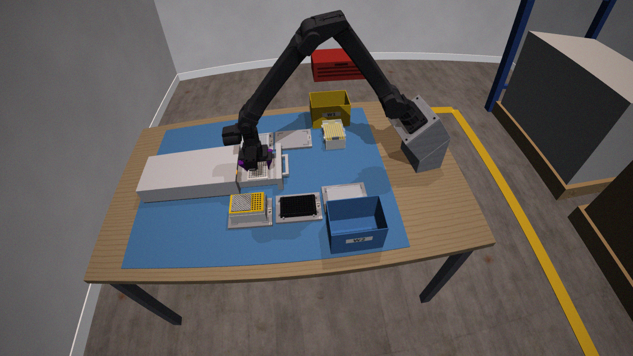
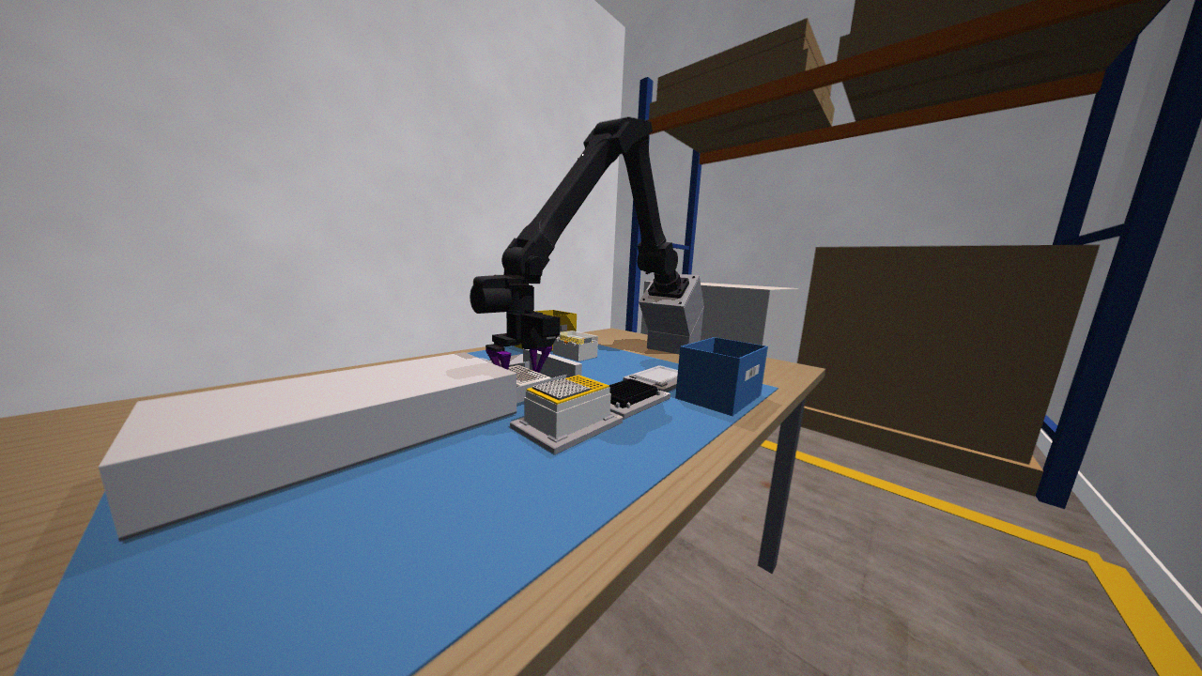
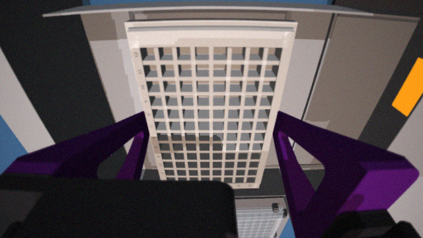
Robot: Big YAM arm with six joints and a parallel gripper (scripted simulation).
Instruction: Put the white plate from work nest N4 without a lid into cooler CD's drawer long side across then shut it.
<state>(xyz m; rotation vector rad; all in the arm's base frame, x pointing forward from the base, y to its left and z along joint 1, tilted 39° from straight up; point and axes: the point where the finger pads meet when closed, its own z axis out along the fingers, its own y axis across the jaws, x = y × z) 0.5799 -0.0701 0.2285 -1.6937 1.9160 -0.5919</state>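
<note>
The drawer lies 40 mm ahead of my hand, 10 mm to the right of it and 10 mm below it. Also, from my hand: cooler CD 160 mm ahead, 20 mm to the right, 10 mm below; black plate 200 mm to the left, 120 mm behind, 20 mm below; yellow-topped tip box 180 mm to the left, 40 mm ahead, 20 mm above.
</note>
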